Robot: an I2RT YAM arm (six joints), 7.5 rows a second.
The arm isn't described. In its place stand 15 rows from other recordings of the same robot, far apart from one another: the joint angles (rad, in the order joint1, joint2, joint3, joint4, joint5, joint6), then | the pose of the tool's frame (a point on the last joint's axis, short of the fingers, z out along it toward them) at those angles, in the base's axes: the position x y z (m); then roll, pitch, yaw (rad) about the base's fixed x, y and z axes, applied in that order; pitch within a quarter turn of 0, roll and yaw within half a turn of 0.
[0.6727, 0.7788, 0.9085, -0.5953, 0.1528, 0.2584] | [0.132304 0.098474 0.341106 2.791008 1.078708 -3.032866]
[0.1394, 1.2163, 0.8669, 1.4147, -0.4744, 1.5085] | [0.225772 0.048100 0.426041 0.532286 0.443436 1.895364]
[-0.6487, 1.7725, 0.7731, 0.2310, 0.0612, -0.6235] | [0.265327 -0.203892 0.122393 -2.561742 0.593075 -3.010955]
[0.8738, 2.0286, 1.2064, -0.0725, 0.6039, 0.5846] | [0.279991 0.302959 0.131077 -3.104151 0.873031 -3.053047]
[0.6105, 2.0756, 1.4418, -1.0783, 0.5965, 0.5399] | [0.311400 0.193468 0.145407 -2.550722 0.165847 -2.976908]
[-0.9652, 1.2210, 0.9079, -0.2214, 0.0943, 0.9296] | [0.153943 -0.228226 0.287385 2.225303 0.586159 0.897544]
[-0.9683, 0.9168, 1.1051, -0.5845, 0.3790, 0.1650] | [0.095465 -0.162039 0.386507 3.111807 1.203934 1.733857]
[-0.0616, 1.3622, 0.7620, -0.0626, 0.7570, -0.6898] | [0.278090 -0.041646 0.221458 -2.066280 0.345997 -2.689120]
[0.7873, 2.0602, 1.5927, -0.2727, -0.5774, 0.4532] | [0.315482 0.344218 0.219637 2.283210 0.526617 -2.792546]
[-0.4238, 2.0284, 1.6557, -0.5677, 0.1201, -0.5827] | [0.409454 -0.189399 0.228681 -2.673769 0.454412 -2.911830]
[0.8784, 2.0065, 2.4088, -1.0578, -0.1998, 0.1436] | [0.262485 0.327554 0.437597 2.769468 0.874574 -2.483679]
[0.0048, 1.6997, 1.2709, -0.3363, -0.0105, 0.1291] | [0.380750 0.002202 0.252105 2.998088 0.795729 2.961370]
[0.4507, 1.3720, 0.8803, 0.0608, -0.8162, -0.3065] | [0.260146 0.154704 0.268429 3.085795 1.280161 -1.885301]
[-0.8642, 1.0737, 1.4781, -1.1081, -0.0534, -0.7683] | [0.117829 -0.135107 0.426226 -2.478175 0.609276 -2.997010]
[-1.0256, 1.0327, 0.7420, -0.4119, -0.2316, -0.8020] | [0.120834 -0.183469 0.257245 -2.525413 0.690880 -3.029403]
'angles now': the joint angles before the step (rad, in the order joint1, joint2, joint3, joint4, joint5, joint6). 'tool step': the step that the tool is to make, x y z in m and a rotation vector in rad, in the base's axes. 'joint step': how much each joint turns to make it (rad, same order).
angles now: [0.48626 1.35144 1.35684 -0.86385 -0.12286 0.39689]
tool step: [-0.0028 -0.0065 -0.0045 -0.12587 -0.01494 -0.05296]
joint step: [0.00000 -0.00695 -0.00926 -0.04543 0.12497 -0.03428]
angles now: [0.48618 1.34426 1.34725 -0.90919 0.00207 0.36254]
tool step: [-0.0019 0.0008 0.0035 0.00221 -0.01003 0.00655]
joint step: [0.00612 -0.00526 0.00760 -0.00296 0.00190 -0.00205]
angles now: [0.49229 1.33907 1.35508 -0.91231 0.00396 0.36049]
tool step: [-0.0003 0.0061 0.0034 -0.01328 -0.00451 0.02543]
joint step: [0.02116 0.01401 0.02524 -0.01358 0.00813 -0.01195]
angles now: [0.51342 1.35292 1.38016 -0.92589 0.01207 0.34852]
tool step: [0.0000 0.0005 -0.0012 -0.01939 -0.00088 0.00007]
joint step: [0.00363 0.00301 -0.00025 -0.00537 0.01579 -0.00792]
